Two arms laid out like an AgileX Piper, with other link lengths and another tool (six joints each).
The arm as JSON. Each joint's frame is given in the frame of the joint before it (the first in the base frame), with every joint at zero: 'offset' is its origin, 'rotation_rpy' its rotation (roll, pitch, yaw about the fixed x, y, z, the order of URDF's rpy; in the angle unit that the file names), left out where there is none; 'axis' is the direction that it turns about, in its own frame. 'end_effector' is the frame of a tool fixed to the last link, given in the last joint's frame.
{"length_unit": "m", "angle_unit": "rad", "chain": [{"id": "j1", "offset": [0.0, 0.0, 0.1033], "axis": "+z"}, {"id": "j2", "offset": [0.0, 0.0, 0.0], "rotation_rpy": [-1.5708, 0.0, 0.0], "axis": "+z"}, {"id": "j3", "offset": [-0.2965, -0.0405, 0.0], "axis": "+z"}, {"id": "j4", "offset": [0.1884, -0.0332, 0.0], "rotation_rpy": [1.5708, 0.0, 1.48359], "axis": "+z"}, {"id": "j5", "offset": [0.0, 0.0, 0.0], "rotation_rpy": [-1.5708, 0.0, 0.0], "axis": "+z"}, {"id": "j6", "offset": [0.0, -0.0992, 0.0], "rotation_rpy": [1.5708, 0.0, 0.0], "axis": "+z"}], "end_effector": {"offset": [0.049, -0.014, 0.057], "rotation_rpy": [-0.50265, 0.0, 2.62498]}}
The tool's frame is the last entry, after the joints.
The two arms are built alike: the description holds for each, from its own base.
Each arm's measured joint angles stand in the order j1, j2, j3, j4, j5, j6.
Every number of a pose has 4 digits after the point.
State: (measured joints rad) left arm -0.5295 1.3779 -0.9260 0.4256 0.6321 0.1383; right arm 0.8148 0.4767 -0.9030 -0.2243 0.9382 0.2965
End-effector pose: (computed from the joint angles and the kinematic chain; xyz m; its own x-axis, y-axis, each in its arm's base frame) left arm 0.2079 -0.0655 0.1994 0.7134 -0.3864 0.5846 -0.5981 -0.7704 0.2207; right arm 0.0469 0.0004 0.2759 0.0488 0.5492 0.8343 0.2185 -0.8209 0.5276
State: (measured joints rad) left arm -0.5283 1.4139 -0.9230 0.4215 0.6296 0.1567; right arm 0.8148 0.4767 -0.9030 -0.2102 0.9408 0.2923
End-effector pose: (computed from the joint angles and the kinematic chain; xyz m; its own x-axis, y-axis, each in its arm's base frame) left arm 0.2107 -0.0666 0.1912 0.7268 -0.4104 0.5508 -0.6009 -0.7683 0.2204; right arm 0.0454 0.0017 0.2752 0.0516 0.5465 0.8358 0.2297 -0.8210 0.5227
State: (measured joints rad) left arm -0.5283 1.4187 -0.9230 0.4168 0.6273 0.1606; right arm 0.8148 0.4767 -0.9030 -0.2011 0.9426 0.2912
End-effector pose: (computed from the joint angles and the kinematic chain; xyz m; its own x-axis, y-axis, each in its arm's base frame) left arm 0.2111 -0.0674 0.1901 0.7283 -0.4118 0.5477 -0.6016 -0.7669 0.2234; right arm 0.0444 0.0025 0.2748 0.0545 0.5439 0.8374 0.2369 -0.8218 0.5183
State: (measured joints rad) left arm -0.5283 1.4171 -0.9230 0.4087 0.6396 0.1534; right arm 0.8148 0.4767 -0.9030 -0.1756 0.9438 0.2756
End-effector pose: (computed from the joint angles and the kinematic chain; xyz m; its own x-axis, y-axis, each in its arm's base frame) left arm 0.2087 -0.0670 0.1897 0.7401 -0.3996 0.5409 -0.5885 -0.7741 0.2333; right arm 0.0422 0.0048 0.2741 0.0515 0.5423 0.8386 0.2565 -0.8187 0.5137
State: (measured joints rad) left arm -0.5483 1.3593 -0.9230 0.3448 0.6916 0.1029; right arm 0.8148 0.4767 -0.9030 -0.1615 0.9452 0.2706
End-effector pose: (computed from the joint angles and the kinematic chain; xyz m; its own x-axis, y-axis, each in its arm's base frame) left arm 0.1903 -0.0713 0.1969 0.7747 -0.3091 0.5516 -0.5332 -0.7884 0.3069; right arm 0.0409 0.0061 0.2737 0.0527 0.5395 0.8404 0.2673 -0.8184 0.5086
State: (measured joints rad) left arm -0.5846 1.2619 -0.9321 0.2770 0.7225 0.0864; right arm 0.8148 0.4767 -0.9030 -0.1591 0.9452 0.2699
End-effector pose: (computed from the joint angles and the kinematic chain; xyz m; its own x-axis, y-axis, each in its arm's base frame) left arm 0.1711 -0.0783 0.2142 0.7592 -0.2450 0.6029 -0.5386 -0.7566 0.3708; right arm 0.0406 0.0063 0.2736 0.0529 0.5387 0.8408 0.2691 -0.8185 0.5075
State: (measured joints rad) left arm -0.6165 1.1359 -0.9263 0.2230 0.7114 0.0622; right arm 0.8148 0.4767 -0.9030 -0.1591 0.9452 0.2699
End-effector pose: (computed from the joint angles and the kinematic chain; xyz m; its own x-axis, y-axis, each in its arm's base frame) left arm 0.1514 -0.0825 0.2345 0.7113 -0.1639 0.6835 -0.5721 -0.7000 0.4275; right arm 0.0406 0.0063 0.2736 0.0529 0.5387 0.8408 0.2691 -0.8185 0.5075
